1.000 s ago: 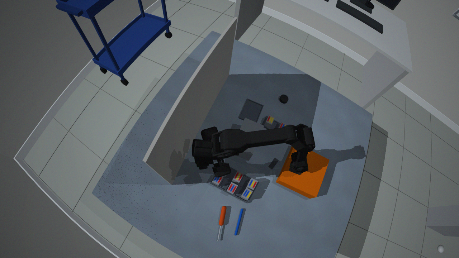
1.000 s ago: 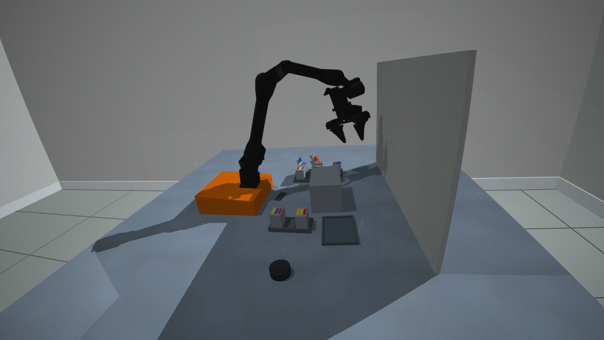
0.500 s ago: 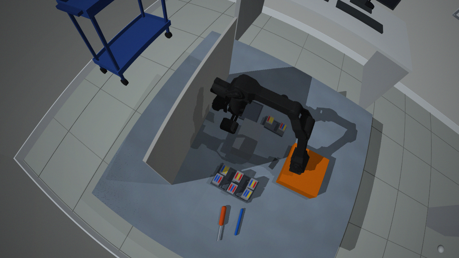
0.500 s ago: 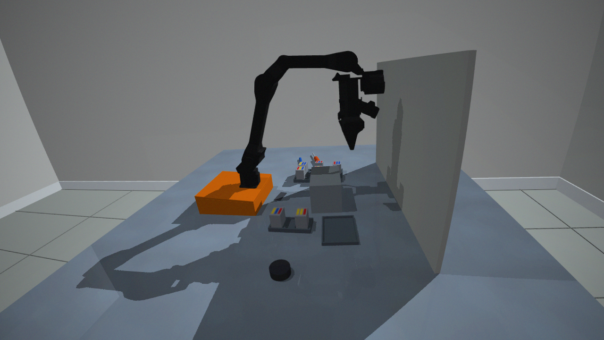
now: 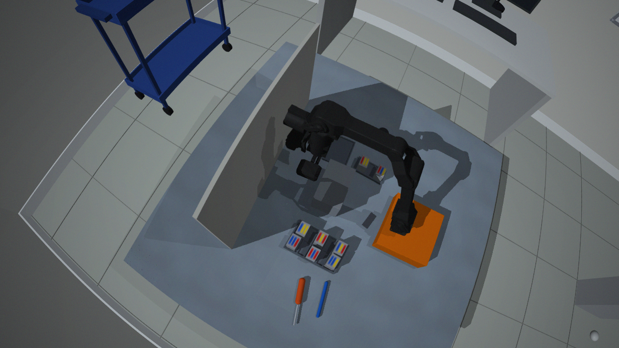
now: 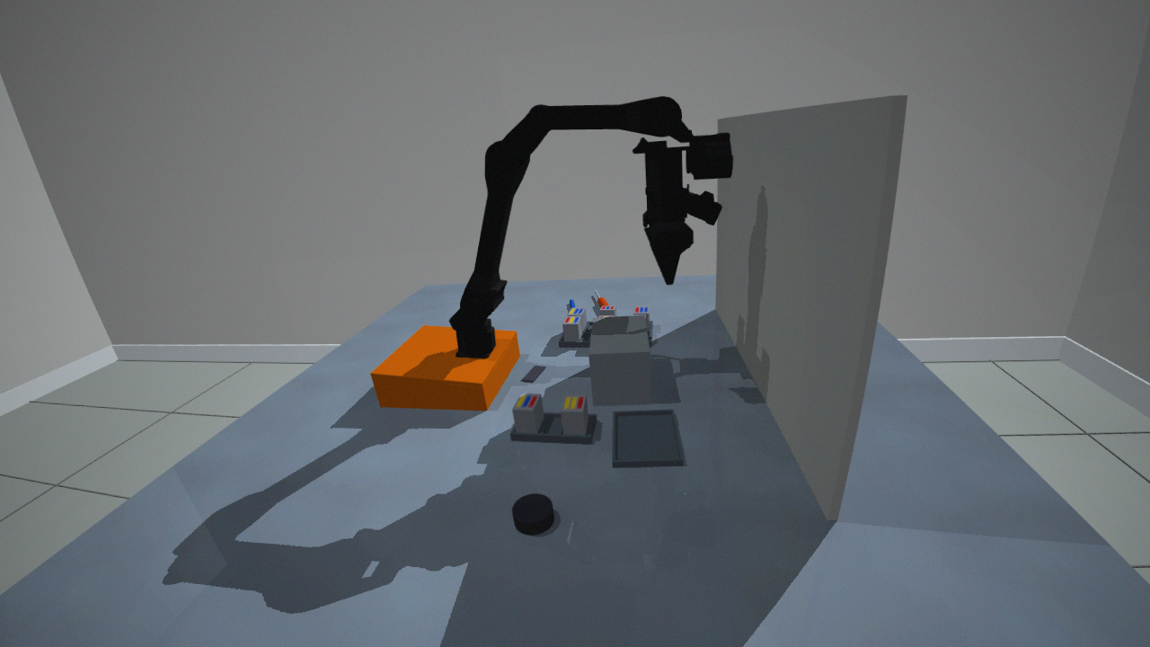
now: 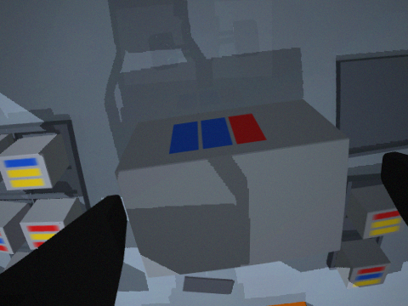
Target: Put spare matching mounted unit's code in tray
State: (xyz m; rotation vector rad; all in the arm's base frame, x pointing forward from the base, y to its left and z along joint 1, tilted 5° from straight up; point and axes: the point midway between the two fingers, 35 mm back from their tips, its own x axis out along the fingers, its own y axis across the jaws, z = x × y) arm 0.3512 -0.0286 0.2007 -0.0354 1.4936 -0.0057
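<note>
The grey spare lies 230 mm to the left of my gripper tip, 160 mm below it and 40 mm behind it. Round my gripper tip: grey wall panel (160 mm ahead, 30 mm above); then dark tray (200 mm below, 180 mm to the right, 50 mm behind); then mounted unit (150 mm below, 90 mm behind, 10 mm to the left).
</note>
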